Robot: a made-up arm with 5 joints. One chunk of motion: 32 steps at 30 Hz.
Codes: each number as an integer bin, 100 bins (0 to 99) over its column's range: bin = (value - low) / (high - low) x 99, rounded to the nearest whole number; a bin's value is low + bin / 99 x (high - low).
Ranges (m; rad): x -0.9..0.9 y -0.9..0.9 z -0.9..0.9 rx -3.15..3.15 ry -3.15..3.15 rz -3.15..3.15
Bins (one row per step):
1: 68 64 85 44 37 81
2: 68 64 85 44 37 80
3: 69 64 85 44 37 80
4: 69 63 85 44 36 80
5: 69 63 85 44 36 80
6: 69 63 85 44 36 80
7: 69 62 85 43 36 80
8: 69 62 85 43 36 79
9: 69 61 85 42 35 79
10: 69 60 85 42 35 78
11: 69 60 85 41 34 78
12: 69 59 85 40 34 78
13: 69 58 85 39 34 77
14: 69 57 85 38 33 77
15: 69 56 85 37 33 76
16: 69 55 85 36 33 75
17: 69 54 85 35 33 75
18: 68 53 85 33 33 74
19: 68 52 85 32 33 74
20: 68 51 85 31 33 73
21: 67 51 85 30 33 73
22: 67 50 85 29 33 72
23: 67 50 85 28 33 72
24: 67 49 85 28 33 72
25: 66 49 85 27 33 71
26: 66 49 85 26 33 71
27: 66 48 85 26 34 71
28: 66 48 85 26 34 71
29: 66 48 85 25 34 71
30: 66 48 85 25 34 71
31: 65 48 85 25 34 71
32: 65 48 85 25 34 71
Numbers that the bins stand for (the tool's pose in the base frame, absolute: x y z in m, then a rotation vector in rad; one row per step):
1: 0.3364 0.2636 0.6455 -0.3500 -0.7955 2.0045
2: 0.3364 0.2636 0.6455 -0.3500 -0.7955 1.9409
3: 0.3545 0.2636 0.6455 -0.3500 -0.7955 1.9409
4: 0.3545 0.2455 0.6455 -0.3500 -0.8591 1.9409
5: 0.3545 0.2455 0.6455 -0.3500 -0.8591 1.9409
6: 0.3545 0.2455 0.6455 -0.3500 -0.8591 1.9409
7: 0.3545 0.2273 0.6455 -0.4136 -0.8591 1.9409
8: 0.3545 0.2273 0.6455 -0.4136 -0.8591 1.8773
9: 0.3545 0.2091 0.6455 -0.4773 -0.9227 1.8773
10: 0.3545 0.1909 0.6455 -0.4773 -0.9227 1.8136
11: 0.3545 0.1909 0.6455 -0.5409 -0.9864 1.8136
12: 0.3545 0.1727 0.6455 -0.6045 -0.9864 1.8136
13: 0.3545 0.1545 0.6455 -0.6682 -0.9864 1.7500
14: 0.3545 0.1364 0.6455 -0.7318 -1.0500 1.7500
15: 0.3545 0.1182 0.6455 -0.7955 -1.0500 1.6864
16: 0.3545 0.1000 0.6455 -0.8591 -1.0500 1.6227
17: 0.3545 0.0818 0.6455 -0.9227 -1.0500 1.6227
18: 0.3364 0.0636 0.6455 -1.0500 -1.0500 1.5591
19: 0.3364 0.0455 0.6455 -1.1136 -1.0500 1.5591
20: 0.3364 0.0273 0.6455 -1.1773 -1.0500 1.4955
21: 0.3182 0.0273 0.6455 -1.2409 -1.0500 1.4955
22: 0.3182 0.0091 0.6455 -1.3045 -1.0500 1.4318
23: 0.3182 0.0091 0.6455 -1.3682 -1.0500 1.4318
24: 0.3182 -0.0091 0.6455 -1.3682 -1.0500 1.4318
25: 0.3000 -0.0091 0.6455 -1.4318 -1.0500 1.3682
26: 0.3000 -0.0091 0.6455 -1.4955 -1.0500 1.3682
27: 0.3000 -0.0273 0.6455 -1.4955 -0.9864 1.3682
28: 0.3000 -0.0273 0.6455 -1.4955 -0.9864 1.3682
29: 0.3000 -0.0273 0.6455 -1.5591 -0.9864 1.3682
30: 0.3000 -0.0273 0.6455 -1.5591 -0.9864 1.3682
31: 0.2818 -0.0273 0.6455 -1.5591 -0.9864 1.3682
32: 0.2818 -0.0273 0.6455 -1.5591 -0.9864 1.3682

